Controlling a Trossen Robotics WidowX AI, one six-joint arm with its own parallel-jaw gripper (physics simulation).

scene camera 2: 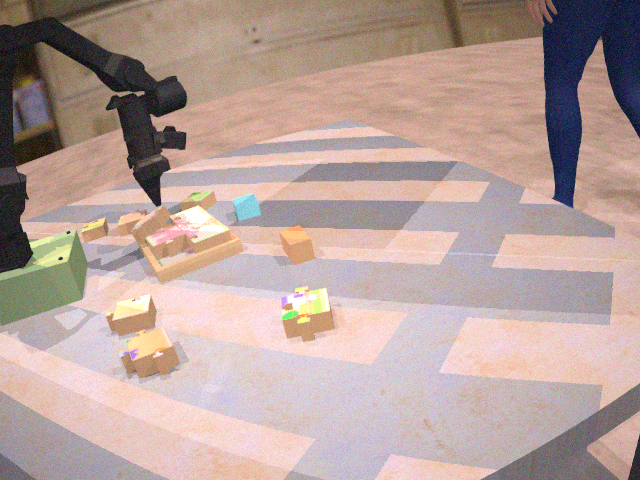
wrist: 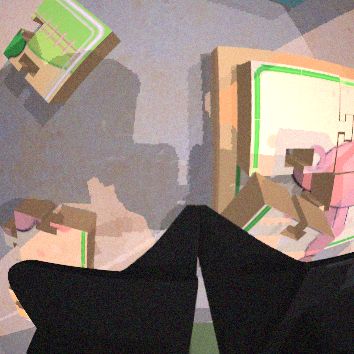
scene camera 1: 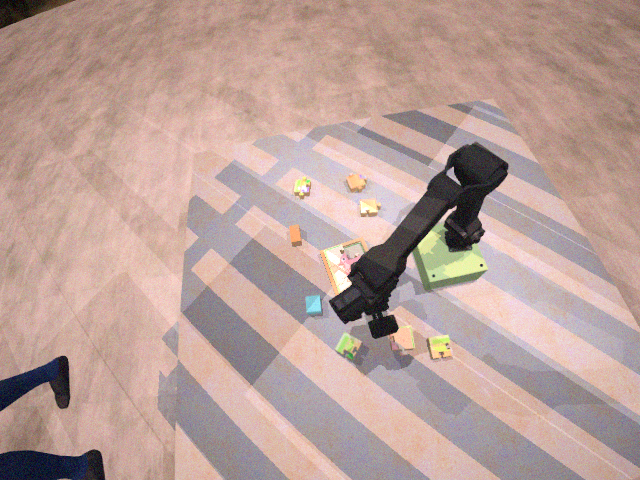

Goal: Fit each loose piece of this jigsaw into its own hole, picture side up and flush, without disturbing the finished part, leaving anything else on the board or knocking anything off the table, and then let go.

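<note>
The wooden jigsaw board (scene camera 1: 326, 265) (scene camera 2: 202, 261) (wrist: 223, 75) holds a finished part with a pink animal and green border. An open hole (scene camera 1: 354, 251) shows at one corner. A piece (scene camera 2: 150, 221) (wrist: 257, 200) leans tilted over the board's edge. A cream and pink piece (scene camera 1: 403, 338) (scene camera 2: 131, 222) (wrist: 55, 247) with a green line lies on the table beside the board, picture up. My gripper (scene camera 2: 158, 203) (wrist: 194, 214) is shut and empty, its tips above and beside the tilted piece. In scene camera 1 the arm covers part of the board and the fingertips are hidden.
Around the board lie a green fence piece (scene camera 1: 348, 346) (scene camera 2: 201, 198) (wrist: 75, 37), a yellow-green piece (scene camera 1: 439, 347) (scene camera 2: 95, 229), a colourful piece (scene camera 1: 302, 187) (scene camera 2: 308, 314), tan pieces (scene camera 1: 369, 207) (scene camera 2: 149, 352), a cyan block (scene camera 1: 313, 304) (scene camera 2: 246, 207) and an orange block (scene camera 1: 295, 235) (scene camera 2: 297, 244).
</note>
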